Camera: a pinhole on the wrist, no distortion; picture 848 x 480 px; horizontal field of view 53.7 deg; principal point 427.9 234.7 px. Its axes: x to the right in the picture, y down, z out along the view. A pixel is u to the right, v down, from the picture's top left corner.
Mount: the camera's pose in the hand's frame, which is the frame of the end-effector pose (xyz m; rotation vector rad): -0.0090 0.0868 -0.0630 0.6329 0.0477 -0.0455
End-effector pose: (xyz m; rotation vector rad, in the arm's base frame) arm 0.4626 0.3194 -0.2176 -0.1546 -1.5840 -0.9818
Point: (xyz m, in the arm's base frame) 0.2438 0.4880 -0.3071
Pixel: 216.1 394.3
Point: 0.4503 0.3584 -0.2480
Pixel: 209.0 147.6
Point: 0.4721 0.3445 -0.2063
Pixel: 455.7 193.4
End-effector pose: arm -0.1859 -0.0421 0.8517 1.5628 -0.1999 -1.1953
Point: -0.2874 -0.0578 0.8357
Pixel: 326.2 128.8
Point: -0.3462 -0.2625 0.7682
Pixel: 703.6 430.2
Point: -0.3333 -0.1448 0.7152
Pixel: 635.8 122.3
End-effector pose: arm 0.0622 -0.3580 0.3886 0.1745 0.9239 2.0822
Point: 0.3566 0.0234 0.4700
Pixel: 526.6 204.2
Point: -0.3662 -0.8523 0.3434
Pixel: behind the camera
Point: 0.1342 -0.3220 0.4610
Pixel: 289.5 309.5
